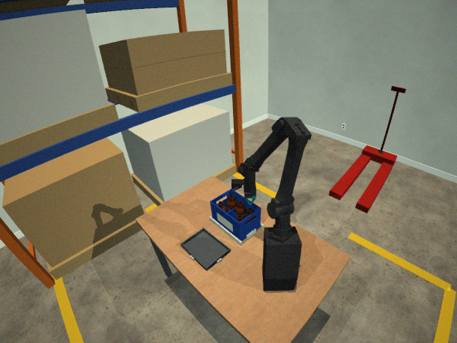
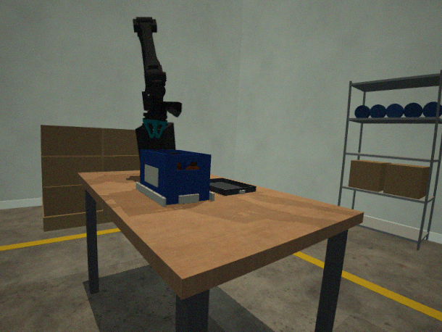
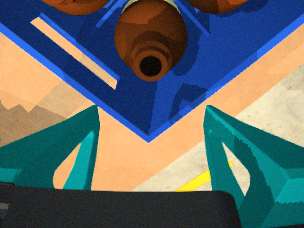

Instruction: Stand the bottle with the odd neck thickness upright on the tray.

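Now: the crate 15 cm below my hand, 9 cm ahead of it and 4 cm to the left of it. From my hand the other things lie so: bottle (19 cm ahead, 15 cm below, 7 cm to the left); then dark tray (32 cm to the left, 22 cm below, 10 cm ahead).
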